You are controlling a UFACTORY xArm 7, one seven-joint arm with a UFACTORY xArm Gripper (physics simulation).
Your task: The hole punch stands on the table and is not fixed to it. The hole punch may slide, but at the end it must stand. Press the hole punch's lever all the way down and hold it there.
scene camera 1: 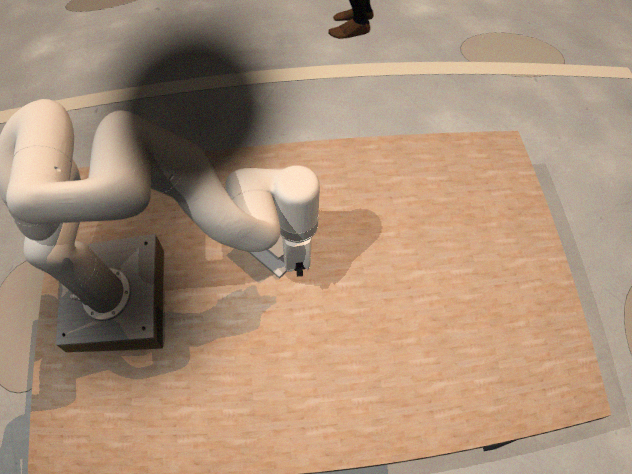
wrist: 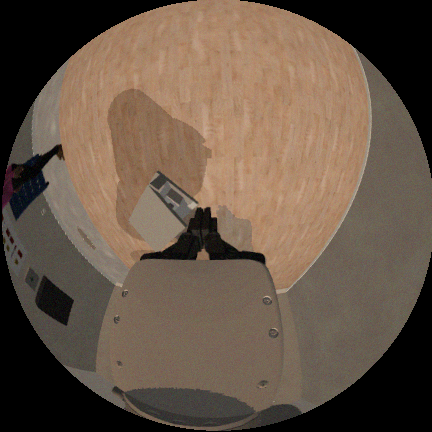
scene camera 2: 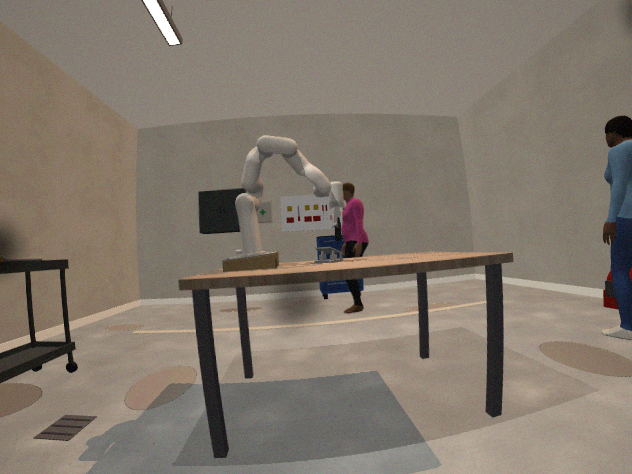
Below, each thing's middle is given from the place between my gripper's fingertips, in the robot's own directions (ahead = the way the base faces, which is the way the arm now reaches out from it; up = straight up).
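The grey hole punch [wrist: 183, 203] is there, 70 mm below my hand, 50 mm behind it and 100 mm to the left of it. I can see the flat lever [wrist: 153, 218] as well, and counted from my hand it sits 50 mm behind, 50 mm below and 100 mm to the left.
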